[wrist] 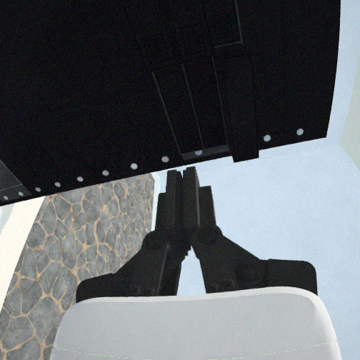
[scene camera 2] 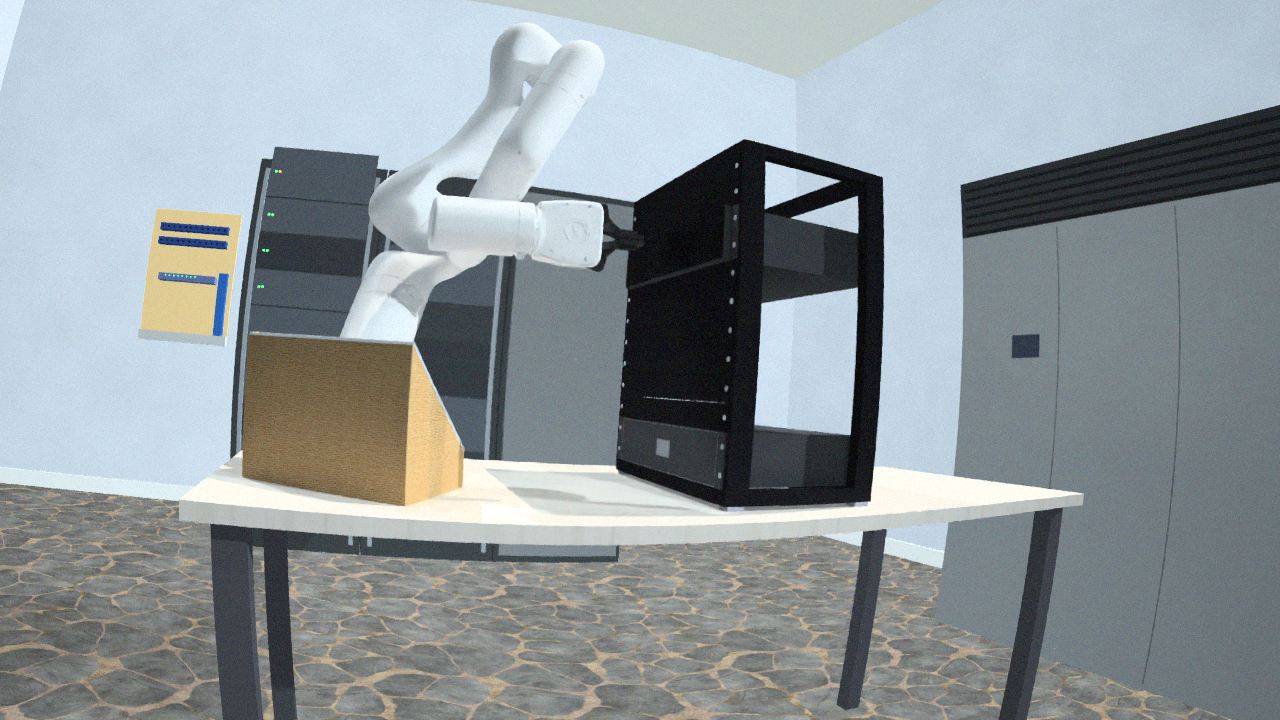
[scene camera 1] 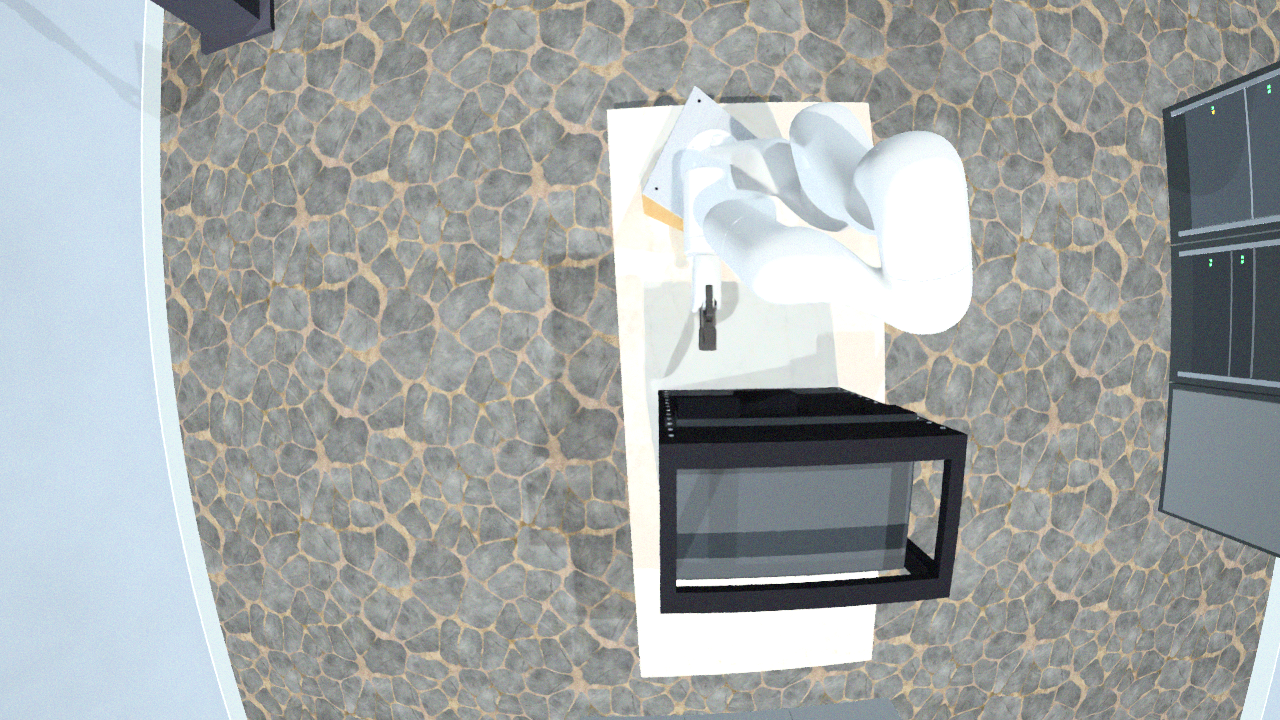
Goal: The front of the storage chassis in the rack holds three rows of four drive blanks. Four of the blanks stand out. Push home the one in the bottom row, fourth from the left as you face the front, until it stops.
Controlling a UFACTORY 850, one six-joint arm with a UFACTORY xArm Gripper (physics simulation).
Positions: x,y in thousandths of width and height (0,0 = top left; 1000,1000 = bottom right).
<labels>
The gripper shows in the wrist view (518,512), in scene camera 2 (500,335) and in scene camera 1 (553,487). A black rack shows in the wrist view (271,271), in scene camera 2 (557,353) and in scene camera 1 (589,672).
</labels>
